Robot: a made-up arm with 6 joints. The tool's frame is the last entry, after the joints.
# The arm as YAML. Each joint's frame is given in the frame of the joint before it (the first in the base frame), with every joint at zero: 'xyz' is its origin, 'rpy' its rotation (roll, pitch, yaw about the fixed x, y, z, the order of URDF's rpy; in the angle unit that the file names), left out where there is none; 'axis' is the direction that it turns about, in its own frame. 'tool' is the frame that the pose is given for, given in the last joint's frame.
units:
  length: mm
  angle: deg
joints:
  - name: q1
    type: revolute
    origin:
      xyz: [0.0, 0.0, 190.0]
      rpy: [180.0, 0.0, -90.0]
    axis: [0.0, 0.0, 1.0]
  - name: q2
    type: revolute
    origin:
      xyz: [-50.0, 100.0, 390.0]
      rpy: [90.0, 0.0, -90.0]
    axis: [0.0, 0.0, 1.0]
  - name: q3
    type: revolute
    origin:
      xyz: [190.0, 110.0, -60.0]
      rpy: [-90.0, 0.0, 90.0]
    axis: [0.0, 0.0, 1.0]
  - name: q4
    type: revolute
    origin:
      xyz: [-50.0, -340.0, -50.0]
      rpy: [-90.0, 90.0, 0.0]
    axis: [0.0, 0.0, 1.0]
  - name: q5
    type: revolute
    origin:
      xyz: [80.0, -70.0, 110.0]
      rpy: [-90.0, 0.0, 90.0]
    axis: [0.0, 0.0, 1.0]
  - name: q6
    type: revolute
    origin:
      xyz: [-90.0, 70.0, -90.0]
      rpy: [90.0, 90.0, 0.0]
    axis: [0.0, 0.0, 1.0]
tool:
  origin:
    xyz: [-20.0, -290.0, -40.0]
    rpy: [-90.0, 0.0, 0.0]
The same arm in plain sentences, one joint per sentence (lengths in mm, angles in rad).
The arm has six revolute joints in a row. What follows holds with every joint at zero, and every direction is one of the base frame's. The first joint lies 190.0 mm along +z from the base frame's origin and turns about -z. The second joint lies 100.0 mm along -x and 50.0 mm along +y and 390.0 mm along -z from the first joint and turns about +y. The third joint lies 190.0 mm along +x and 60.0 mm along -y and 110.0 mm along -z from the second joint and turns about -x. The fourth joint lies 50.0 mm along +x and 340.0 mm along +y and 50.0 mm along +z from the third joint and turns about -y. The fifth joint lies 80.0 mm along +x and 110.0 mm along -y and 70.0 mm along -z from the fourth joint and turns about -x. The sixth joint lies 90.0 mm along +x and 70.0 mm along +y and 90.0 mm along -z from the fifth joint and turns about -y. The tool frame, which is the frame that the pose is given for, lies 20.0 mm along -x and 40.0 mm along +y and 290.0 mm along -z from the sixth joint; its axes are parallel to the base frame's.
